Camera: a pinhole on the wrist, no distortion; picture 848 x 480 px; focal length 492.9 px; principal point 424.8 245.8 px. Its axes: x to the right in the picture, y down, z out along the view. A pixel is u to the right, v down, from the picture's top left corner.
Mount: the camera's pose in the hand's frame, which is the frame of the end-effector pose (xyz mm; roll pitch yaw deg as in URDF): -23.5 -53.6 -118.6 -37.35 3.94 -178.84
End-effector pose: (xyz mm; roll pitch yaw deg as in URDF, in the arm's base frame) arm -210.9 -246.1 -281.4 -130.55 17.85 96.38
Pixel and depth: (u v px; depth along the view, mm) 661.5 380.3 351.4
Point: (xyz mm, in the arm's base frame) -488.9 -406.7 -25.0
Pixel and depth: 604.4 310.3 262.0
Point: -405.3 -346.0 -105.5
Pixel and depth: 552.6 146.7 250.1
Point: -389.8 -345.6 -194.9
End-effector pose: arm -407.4 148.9 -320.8 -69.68 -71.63 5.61
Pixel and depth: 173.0 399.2 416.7
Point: -758.8 112.4 -15.2
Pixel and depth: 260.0 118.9 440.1
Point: -700.6 331.8 -126.5
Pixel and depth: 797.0 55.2 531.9
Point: -907.9 399.4 -646.7
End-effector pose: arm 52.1 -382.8 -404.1 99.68 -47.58 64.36
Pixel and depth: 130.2 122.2 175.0
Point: 143.7 -267.0 -439.7
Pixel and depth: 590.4 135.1 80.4
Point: 7.4 -337.2 -498.4
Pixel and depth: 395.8 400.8 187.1
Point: 77.3 -235.8 -558.3
